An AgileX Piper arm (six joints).
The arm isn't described. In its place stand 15 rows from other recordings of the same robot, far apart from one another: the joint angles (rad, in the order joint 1, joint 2, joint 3, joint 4, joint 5, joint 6), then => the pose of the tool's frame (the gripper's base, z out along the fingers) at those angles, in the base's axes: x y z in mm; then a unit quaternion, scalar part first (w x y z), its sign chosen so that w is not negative.
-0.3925 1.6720 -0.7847 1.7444 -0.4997 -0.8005 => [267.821, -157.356, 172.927, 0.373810, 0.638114, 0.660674, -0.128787]
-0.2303 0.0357 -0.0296 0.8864 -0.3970 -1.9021 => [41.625, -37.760, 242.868, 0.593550, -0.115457, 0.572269, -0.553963]
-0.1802 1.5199 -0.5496 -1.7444 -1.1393 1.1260 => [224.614, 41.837, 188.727, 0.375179, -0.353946, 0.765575, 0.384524]
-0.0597 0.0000 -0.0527 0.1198 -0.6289 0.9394 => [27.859, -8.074, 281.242, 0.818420, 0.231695, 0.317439, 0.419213]
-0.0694 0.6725 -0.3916 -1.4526 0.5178 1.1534 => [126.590, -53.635, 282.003, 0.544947, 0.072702, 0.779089, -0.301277]
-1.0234 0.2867 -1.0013 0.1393 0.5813 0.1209 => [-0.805, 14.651, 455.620, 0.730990, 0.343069, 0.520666, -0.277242]
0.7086 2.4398 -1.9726 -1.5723 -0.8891 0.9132 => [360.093, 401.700, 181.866, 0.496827, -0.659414, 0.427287, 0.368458]
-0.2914 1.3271 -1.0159 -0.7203 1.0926 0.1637 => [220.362, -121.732, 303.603, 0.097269, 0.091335, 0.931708, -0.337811]
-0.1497 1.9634 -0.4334 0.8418 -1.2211 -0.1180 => [245.604, -101.529, 99.596, 0.536599, 0.360315, 0.707203, -0.286530]
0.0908 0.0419 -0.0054 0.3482 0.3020 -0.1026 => [55.765, 14.351, 187.070, 0.604481, 0.023500, 0.784133, 0.138511]
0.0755 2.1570 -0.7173 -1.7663 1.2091 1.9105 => [292.757, -61.584, 68.997, 0.258945, 0.088376, 0.803272, -0.529047]
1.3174 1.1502 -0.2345 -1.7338 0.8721 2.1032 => [105.051, 131.409, 191.146, 0.551156, -0.239730, 0.798456, 0.035006]
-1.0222 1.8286 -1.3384 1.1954 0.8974 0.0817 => [260.165, -298.771, 261.860, 0.318264, 0.675109, 0.546206, 0.380257]
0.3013 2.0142 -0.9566 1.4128 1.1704 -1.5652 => [285.803, 175.479, 130.333, 0.124271, -0.342054, 0.764681, 0.531807]
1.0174 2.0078 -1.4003 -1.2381 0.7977 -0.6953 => [277.096, 331.398, 206.887, 0.175601, -0.839441, 0.265220, -0.440638]
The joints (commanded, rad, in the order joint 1, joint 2, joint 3, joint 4, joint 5, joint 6), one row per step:
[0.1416, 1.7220, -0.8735, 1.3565, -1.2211, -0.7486]
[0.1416, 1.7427, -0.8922, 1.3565, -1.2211, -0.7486]
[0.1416, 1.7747, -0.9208, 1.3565, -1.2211, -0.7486]
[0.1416, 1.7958, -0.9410, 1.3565, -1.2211, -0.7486]
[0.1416, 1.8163, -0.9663, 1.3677, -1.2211, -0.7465]
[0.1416, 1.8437, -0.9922, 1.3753, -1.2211, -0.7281]
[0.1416, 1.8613, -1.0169, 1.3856, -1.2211, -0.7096]
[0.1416, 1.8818, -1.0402, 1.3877, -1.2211, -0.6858]
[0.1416, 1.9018, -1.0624, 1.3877, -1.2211, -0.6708]
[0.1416, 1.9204, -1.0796, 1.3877, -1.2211, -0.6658]
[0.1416, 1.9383, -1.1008, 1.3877, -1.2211, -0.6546]
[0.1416, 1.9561, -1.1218, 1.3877, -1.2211, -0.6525]
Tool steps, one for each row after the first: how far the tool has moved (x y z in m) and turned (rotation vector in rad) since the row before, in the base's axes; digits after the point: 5 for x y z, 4 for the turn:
[0.00526, 0.00075, -0.00219, -0.0003, 0.0020, 0.0000]
[0.00800, 0.00114, -0.00369, -0.0005, 0.0034, 0.0000]
[0.00544, 0.00078, -0.00227, -0.0001, 0.0009, 0.0000]
[0.00557, 0.00059, -0.00169, 0.0097, -0.0054, -0.0080]
[0.00647, 0.00079, -0.00381, 0.0145, -0.0135, -0.0071]
[0.00514, 0.00057, -0.00102, 0.0176, -0.0219, -0.0091]
[0.00559, 0.00076, -0.00195, 0.0137, -0.0231, -0.0041]
[0.00542, 0.00077, -0.00201, 0.0077, -0.0151, -0.0016]
[0.00444, 0.00063, -0.00275, 0.0023, -0.0029, -0.0005]
[0.00499, 0.00071, -0.00166, 0.0060, -0.0129, -0.0012]
[0.00490, 0.00070, -0.00174, 0.0015, -0.0050, -0.0002]

